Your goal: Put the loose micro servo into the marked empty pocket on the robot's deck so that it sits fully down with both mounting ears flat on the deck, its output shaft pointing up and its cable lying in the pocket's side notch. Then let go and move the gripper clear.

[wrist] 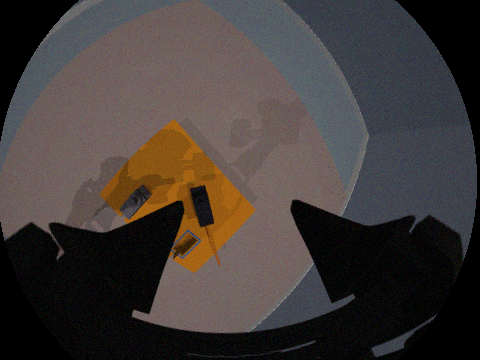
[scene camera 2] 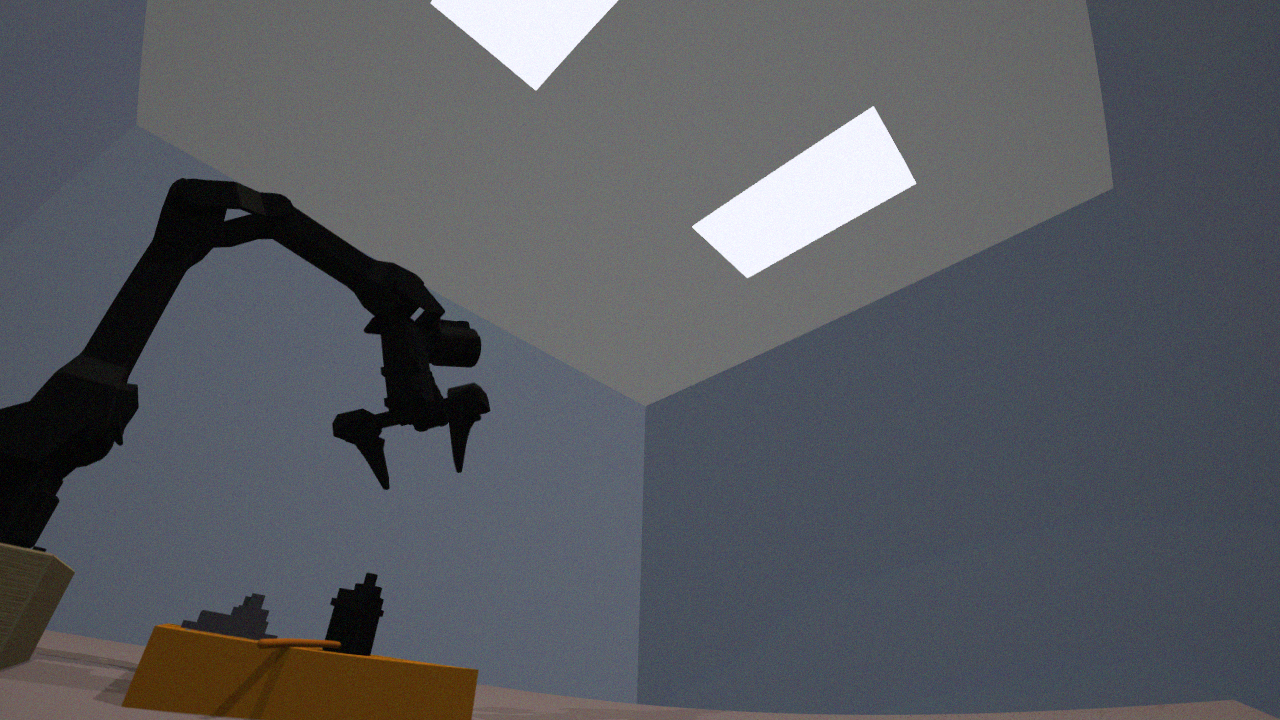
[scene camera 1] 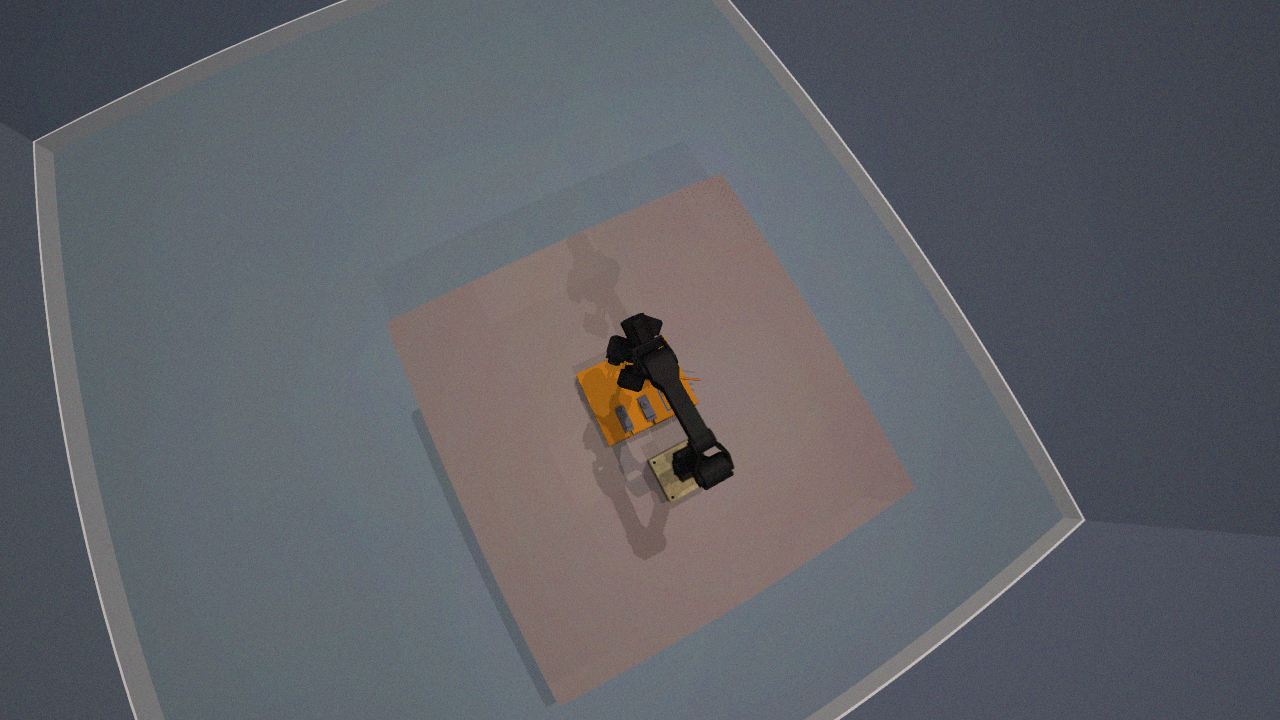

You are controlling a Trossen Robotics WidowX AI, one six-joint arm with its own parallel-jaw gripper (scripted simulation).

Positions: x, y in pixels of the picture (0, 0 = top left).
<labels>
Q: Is my gripper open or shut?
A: Open.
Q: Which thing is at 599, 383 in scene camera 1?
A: An orange deck.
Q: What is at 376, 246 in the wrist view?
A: My gripper.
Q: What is my gripper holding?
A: Nothing.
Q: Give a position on an orange deck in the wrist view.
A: At 170, 164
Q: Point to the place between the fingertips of my gripper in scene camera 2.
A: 422, 481
</labels>
